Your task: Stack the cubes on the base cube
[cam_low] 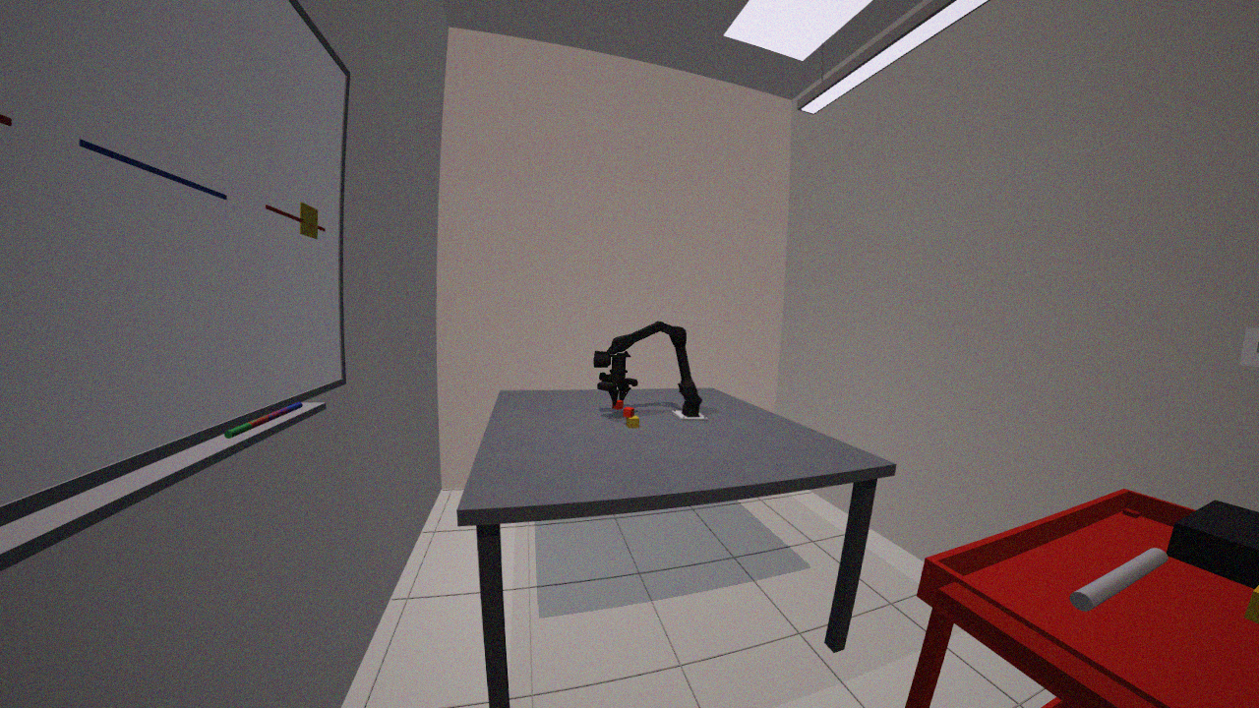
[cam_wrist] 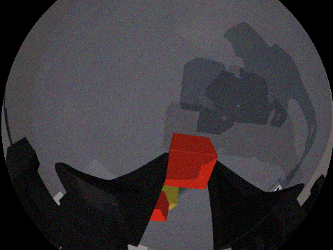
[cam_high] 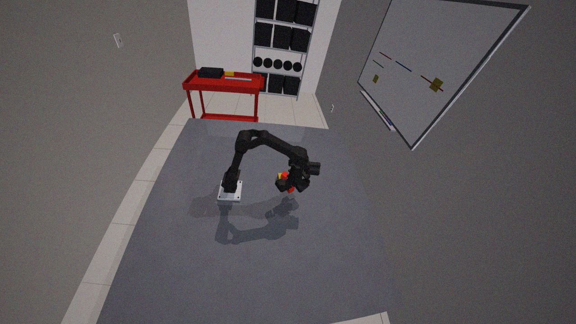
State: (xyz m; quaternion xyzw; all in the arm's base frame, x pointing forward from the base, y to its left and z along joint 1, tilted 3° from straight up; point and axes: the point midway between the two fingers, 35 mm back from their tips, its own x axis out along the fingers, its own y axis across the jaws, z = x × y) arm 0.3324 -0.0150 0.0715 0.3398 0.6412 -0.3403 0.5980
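Right now my gripper tip is 40 mm past the yellow base cube, 100 mm to the right of it and 50 mm above it.
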